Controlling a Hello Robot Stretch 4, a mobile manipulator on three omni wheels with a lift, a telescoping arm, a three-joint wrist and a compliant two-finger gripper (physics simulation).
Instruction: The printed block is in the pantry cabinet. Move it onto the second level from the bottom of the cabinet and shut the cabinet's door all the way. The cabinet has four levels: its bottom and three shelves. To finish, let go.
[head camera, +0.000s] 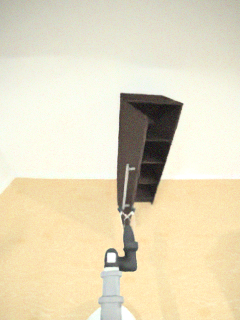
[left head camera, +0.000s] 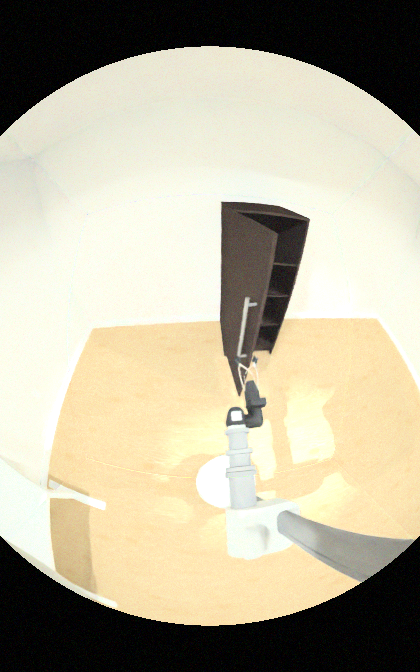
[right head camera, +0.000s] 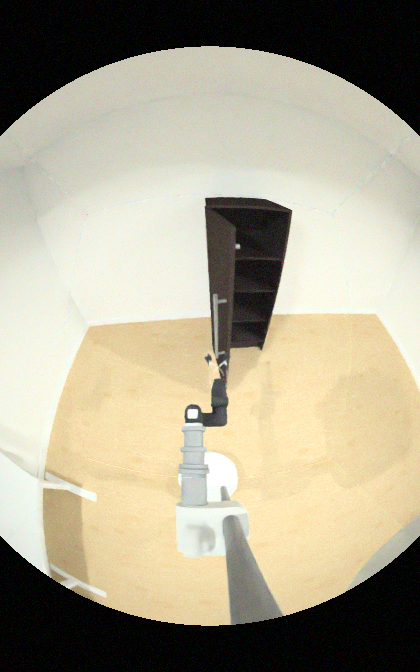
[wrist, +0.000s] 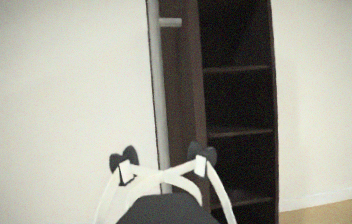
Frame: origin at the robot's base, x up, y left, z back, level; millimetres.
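Seen in the pictures: gripper, fingertip midpoint: (head camera: 126, 206) (right head camera: 216, 353) (wrist: 163, 155); robot's base at its link origin: (right head camera: 208, 476).
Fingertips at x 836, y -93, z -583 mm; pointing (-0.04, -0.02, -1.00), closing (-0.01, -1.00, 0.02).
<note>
Offsets run from my fingertips to a thing's top centre. "spot": to the spot under its first point. Level surfaces: height alone.
The dark cabinet (head camera: 150, 98) (left head camera: 265, 208) (right head camera: 245, 202) (wrist: 273, 150) stands against the wall. Its door (head camera: 131, 137) (left head camera: 247, 265) (right head camera: 220, 255) (wrist: 180, 75) is wide open, hinged at the left. The upright grey handle @(spot: dx +44, dy -8, dz -120 mm) (head camera: 126, 187) (left head camera: 243, 325) (right head camera: 216, 320) (wrist: 159, 90) is on its outer face. My gripper (head camera: 126, 212) (left head camera: 247, 360) (right head camera: 217, 358) (wrist: 163, 155) is partly open and empty, in front of the handle's lower end. In the right head view a small white thing @(dx +206, dy -207, dz -817 mm) (right head camera: 237, 246) shows above the top shelf beside the door's edge; it may be the printed block, partly hidden.
The lowest shelf board @(dx -434 mm) (right head camera: 250, 320) bears the second level, which is dark inside. White walls stand behind and at the left. A white fixture with a bar handle (left head camera: 82, 499) (right head camera: 75, 487) is at the lower left. The wooden floor @(dx -863 mm) (head camera: 60, 240) lies below my arm.
</note>
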